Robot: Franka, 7 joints.
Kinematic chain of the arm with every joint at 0, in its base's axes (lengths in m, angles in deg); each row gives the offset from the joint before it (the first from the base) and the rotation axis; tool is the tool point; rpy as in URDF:
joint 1: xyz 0 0 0.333 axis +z
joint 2: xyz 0 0 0 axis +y
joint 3: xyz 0 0 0.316 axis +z
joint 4: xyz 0.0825 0 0 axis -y
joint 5: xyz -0.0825 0 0.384 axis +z
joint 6: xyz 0 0 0 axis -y
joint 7: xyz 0.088 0 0 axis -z
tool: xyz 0 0 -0.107 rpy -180 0 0
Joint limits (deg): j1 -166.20..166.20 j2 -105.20..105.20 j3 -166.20..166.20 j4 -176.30..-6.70 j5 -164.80..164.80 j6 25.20..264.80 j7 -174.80..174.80
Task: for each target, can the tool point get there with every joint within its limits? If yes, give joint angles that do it. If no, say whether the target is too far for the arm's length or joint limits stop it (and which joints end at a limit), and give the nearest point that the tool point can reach.
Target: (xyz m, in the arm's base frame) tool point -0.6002 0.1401 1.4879
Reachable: no: too far | nearest point -0.3933 0.0918 1.0899 | short by 0.451 m
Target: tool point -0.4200 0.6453 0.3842
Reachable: yes | joints -99.62 -77.47 -106.60 -69.49 86.97 105.58 20.65
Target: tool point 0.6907 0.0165 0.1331
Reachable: yes | joints 51.81 78.55 -60.72 -89.46 131.38 148.00 20.53
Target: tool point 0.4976 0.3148 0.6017
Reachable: yes | joints 102.19 33.31 -96.00 -111.38 -36.97 212.98 22.28
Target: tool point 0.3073 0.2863 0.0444
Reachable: yes | joints -25.34 64.28 55.92 -139.15 51.84 169.35 -44.52
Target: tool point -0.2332 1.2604 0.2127
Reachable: no: too far | nearest point -0.1554 0.8399 0.2528 | short by 0.430 m
